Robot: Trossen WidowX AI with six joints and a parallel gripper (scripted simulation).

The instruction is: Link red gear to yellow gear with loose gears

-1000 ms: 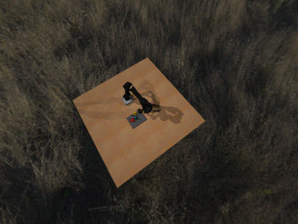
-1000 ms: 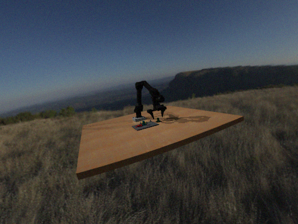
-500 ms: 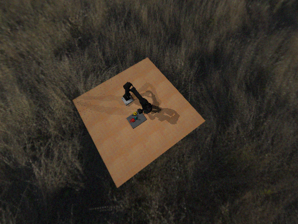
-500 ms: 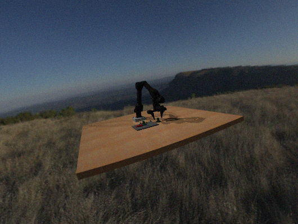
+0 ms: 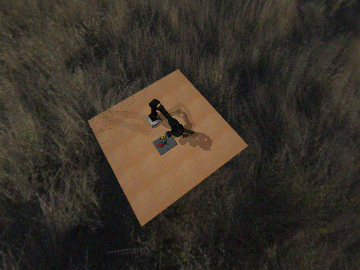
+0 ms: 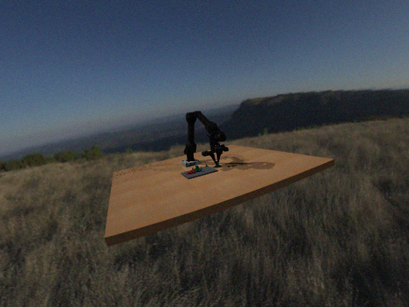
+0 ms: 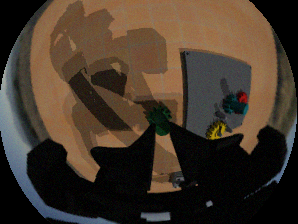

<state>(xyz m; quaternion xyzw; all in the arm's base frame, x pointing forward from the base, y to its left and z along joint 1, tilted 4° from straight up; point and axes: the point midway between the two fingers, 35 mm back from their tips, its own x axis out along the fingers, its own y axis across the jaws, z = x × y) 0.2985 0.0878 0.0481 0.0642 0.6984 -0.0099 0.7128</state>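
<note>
The teal gear is 16 cm to the right of my gripper tip and 1 cm ahead of it. The rest, counted from my gripper tip: green gear (1 cm below); yellow gear (13 cm to the right, 5 cm behind, 1 cm below); red gear (20 cm to the right, 1 cm below).
</note>
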